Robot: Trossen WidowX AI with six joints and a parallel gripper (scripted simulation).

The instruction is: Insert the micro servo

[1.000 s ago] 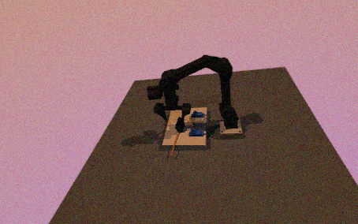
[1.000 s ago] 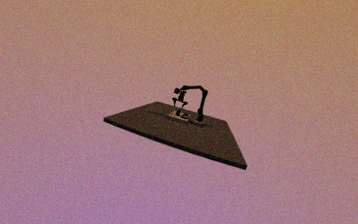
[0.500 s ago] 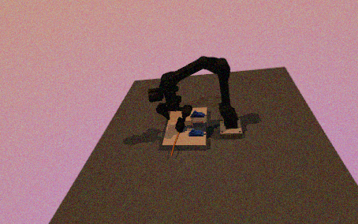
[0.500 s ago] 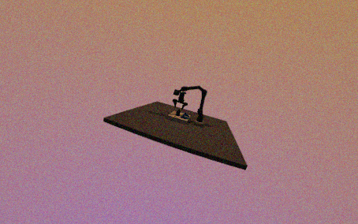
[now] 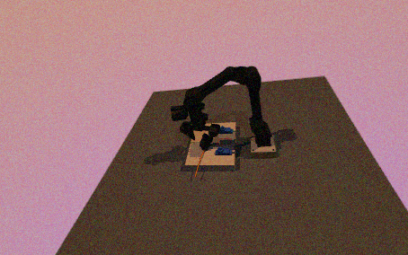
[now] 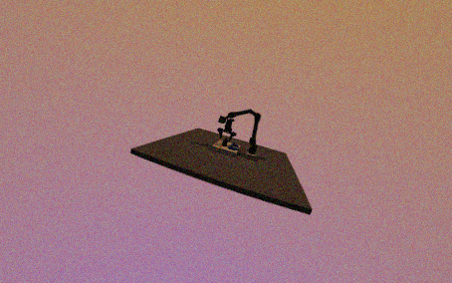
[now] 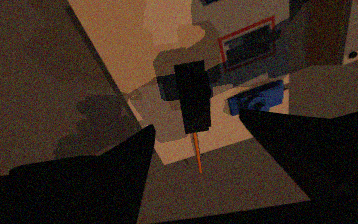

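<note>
Right now the tan deck is 1 cm ahead of my gripper tip, 5 cm to the right of it and 8 cm below it.
</note>
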